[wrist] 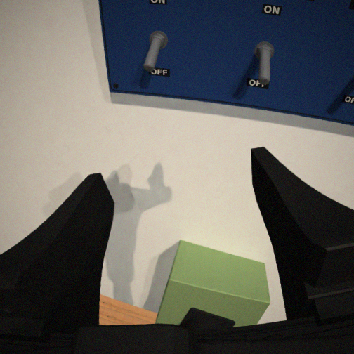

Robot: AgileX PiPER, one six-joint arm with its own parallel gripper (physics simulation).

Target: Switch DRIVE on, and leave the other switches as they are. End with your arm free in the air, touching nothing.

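A blue switch panel (210, 65) is on the pale wall at the top of the wrist view, cut off by the top and right edges. Its left toggle switch (154, 52) tilts down toward its OFF label. The next toggle switch (265, 65) also points down at OFF. At the right edge part of a third OFF label shows; its lever is out of view. The switches' names, DRIVE among them, do not show. My gripper (176, 177) is open, its fingers wide apart below the panel, with nothing between the fingertips.
A green block (217, 267) shows low in the view, between the lower parts of the fingers. A strip of wooden surface (122, 311) shows at the lower left. The arm's shadow falls on the pale wall (200, 135).
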